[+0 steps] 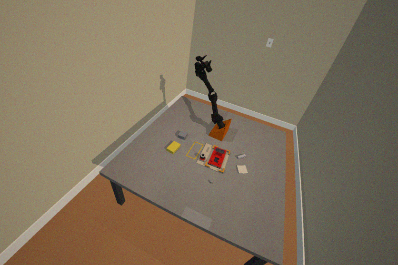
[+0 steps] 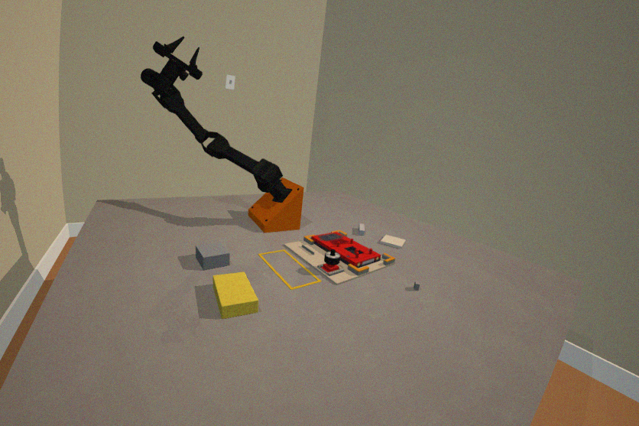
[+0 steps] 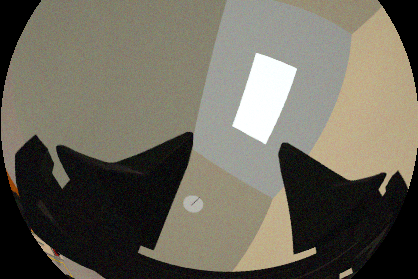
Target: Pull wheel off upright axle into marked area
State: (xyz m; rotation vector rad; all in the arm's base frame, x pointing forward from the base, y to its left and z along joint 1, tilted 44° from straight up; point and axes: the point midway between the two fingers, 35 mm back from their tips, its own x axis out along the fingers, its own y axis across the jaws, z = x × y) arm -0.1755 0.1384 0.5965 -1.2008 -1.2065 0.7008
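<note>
My gripper tip is now 610 mm short of the wheel, 210 mm to the right of it and 600 mm above it. Round my gripper tip: upright axle: 610 mm ahead, 210 mm to the left, 600 mm below; yellow block: 600 mm ahead, 50 mm to the right, 620 mm below; grey block: 430 mm ahead, 30 mm to the right, 620 mm below.
</note>
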